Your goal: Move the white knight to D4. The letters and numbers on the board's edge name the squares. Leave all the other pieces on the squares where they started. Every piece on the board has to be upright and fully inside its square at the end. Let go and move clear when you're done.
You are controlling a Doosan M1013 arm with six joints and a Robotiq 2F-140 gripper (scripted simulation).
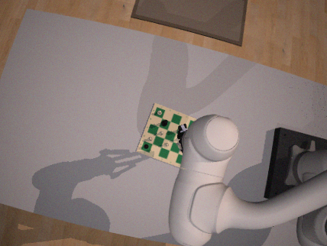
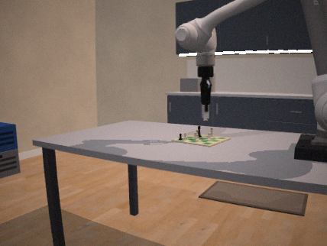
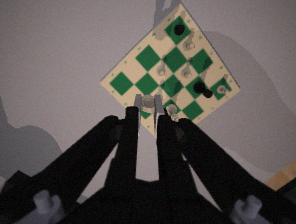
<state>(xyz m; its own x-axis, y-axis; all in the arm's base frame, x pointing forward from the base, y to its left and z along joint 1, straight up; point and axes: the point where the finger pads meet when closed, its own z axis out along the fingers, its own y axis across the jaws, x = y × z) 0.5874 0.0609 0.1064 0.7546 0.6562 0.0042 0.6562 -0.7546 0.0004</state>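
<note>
My gripper is now 150 mm above the green-and-cream chessboard, 40 mm to the left of it and 40 mm short of it. Round my hand: black pawn: 130 mm below, 120 mm ahead, 30 mm to the left; tall black piece: 110 mm below, 80 mm to the right, 80 mm ahead; white knight: 30 mm below.
</note>
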